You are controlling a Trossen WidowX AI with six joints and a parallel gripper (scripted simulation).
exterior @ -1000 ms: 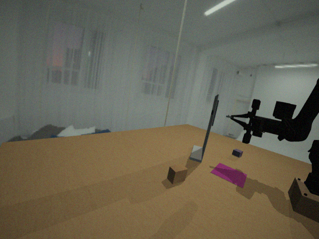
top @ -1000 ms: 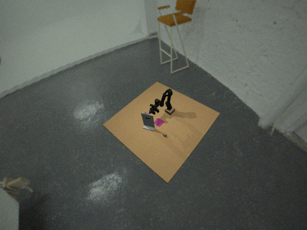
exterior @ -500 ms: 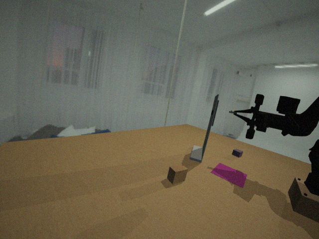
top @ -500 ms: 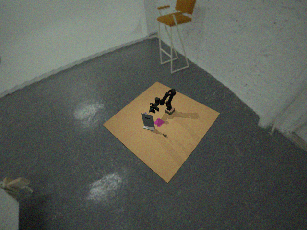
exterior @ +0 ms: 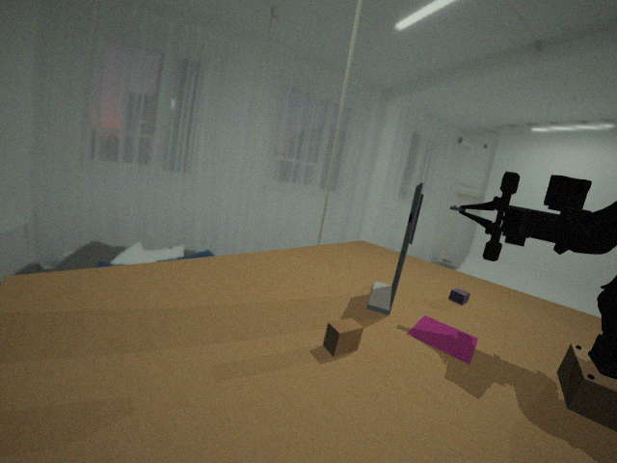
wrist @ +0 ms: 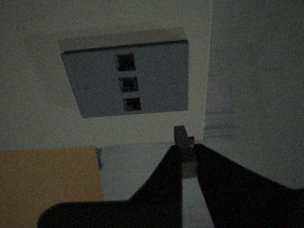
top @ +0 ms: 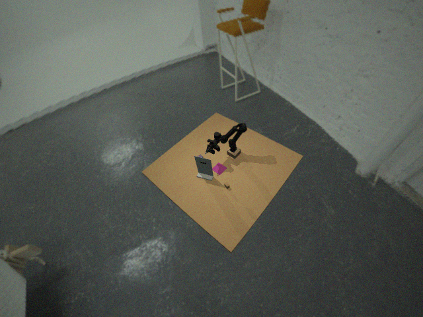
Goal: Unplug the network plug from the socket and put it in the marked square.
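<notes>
Now: gripper tip 5 cm past the magenta marked square, 10 cm to the right of it and 26 cm above it. Round my gripper tip: purple block 5 cm behind, 16 cm to the right, 24 cm below; grey network plug 1 cm ahead; grey upright panel 10 cm ahead, 3 cm to the left, 12 cm below.
</notes>
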